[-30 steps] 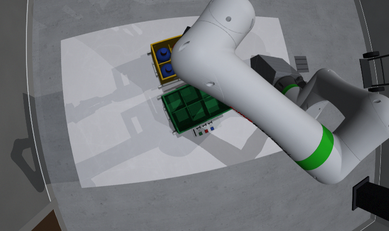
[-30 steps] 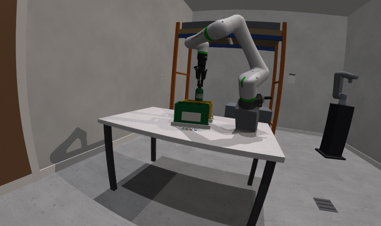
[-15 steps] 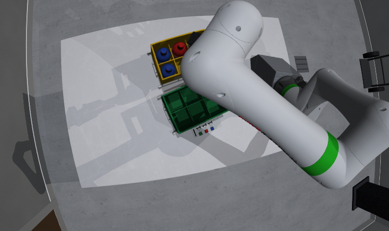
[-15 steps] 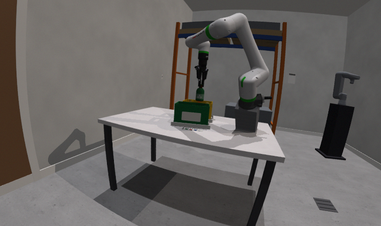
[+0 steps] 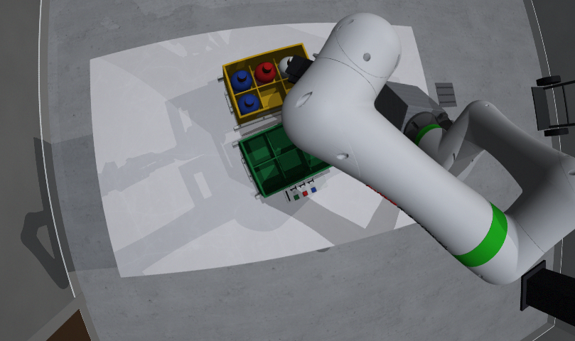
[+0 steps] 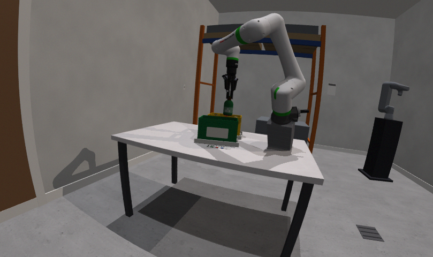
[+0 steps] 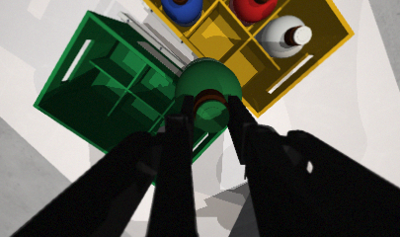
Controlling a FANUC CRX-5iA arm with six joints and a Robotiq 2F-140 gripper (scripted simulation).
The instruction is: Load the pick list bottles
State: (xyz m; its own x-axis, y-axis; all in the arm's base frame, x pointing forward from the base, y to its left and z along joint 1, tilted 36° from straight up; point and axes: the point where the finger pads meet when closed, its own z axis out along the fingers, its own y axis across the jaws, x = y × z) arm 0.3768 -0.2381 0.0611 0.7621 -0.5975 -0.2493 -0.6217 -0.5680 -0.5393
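My hand is 8 cm above the green-label bottle. Also, from my hand: yellow crate (4 cm ahead, 11 cm to the right, 27 cm below); then red bottle (5 cm ahead, 15 cm to the right, 26 cm below); then green crate (4 cm ahead, 13 cm to the left, 27 cm below).
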